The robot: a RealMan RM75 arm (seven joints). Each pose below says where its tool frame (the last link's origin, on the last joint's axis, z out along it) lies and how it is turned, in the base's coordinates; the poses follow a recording.
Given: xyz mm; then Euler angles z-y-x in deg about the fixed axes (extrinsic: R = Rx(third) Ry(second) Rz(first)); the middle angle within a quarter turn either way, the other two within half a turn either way.
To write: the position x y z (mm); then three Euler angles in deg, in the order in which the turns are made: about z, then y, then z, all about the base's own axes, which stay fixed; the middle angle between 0 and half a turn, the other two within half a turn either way. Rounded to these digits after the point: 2 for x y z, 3 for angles.
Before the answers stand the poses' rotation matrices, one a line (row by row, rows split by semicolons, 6 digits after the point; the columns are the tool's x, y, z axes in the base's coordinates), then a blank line. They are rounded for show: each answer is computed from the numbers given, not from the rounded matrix.
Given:
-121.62 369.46 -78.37 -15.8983 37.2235 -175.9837
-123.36 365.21 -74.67 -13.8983 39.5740 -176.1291
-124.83 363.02 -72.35 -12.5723 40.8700 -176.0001
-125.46 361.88 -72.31 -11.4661 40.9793 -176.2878
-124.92 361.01 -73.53 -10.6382 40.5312 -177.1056
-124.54 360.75 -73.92 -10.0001 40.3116 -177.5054
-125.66 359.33 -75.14 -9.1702 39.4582 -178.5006
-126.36 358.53 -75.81 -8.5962 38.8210 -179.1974
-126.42 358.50 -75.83 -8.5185 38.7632 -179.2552
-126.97 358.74 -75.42 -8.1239 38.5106 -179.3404
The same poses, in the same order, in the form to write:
0.765824 0.218126 0.604926; 0.232509 -0.970994 0.055772; 0.599544 0.097940 -0.794326
0.748236 0.185146 0.637074; 0.197902 -0.978840 0.052036; 0.633228 0.087144 -0.769044
0.738064 0.164602 0.654345; 0.172592 -0.983580 0.052748; 0.652283 0.074003 -0.754354
0.739880 0.150074 0.655786; 0.156760 -0.986427 0.048879; 0.654220 0.066636 -0.753363
0.746989 0.140311 0.649862; 0.152120 -0.987617 0.038379; 0.647200 0.070188 -0.759083
0.750952 0.132415 0.646944; 0.145755 -0.988764 0.033190; 0.644070 0.069371 -0.761815
0.762221 0.123046 0.635515; 0.142897 -0.989531 0.020203; 0.631348 0.075414 -0.771824
0.770356 0.116453 0.626889; 0.140773 -0.989982 0.010913; 0.621880 0.079842 -0.779032
0.771138 0.115502 0.626103; 0.140067 -0.990090 0.010136; 0.621069 0.079881 -0.779674
0.774640 0.110577 0.622659; 0.134209 -0.990912 0.009008; 0.617997 0.076588 -0.782441

-121.62 369.46 -78.37 170.722 142.592 5.268
-123.36 365.21 -74.67 172.164 140.268 4.670
-124.83 363.02 -72.35 173.527 138.969 4.609
-125.46 361.88 -72.31 174.184 138.882 4.263
-124.92 361.01 -73.53 173.810 139.383 3.380
-124.54 360.75 -73.92 173.852 139.624 2.937
-125.66 359.33 -75.14 173.188 140.518 1.821
-126.36 358.53 -75.81 172.684 141.172 0.997
-126.42 358.50 -75.83 172.671 141.231 0.927
-126.97 358.74 -75.42 172.935 141.485 0.829

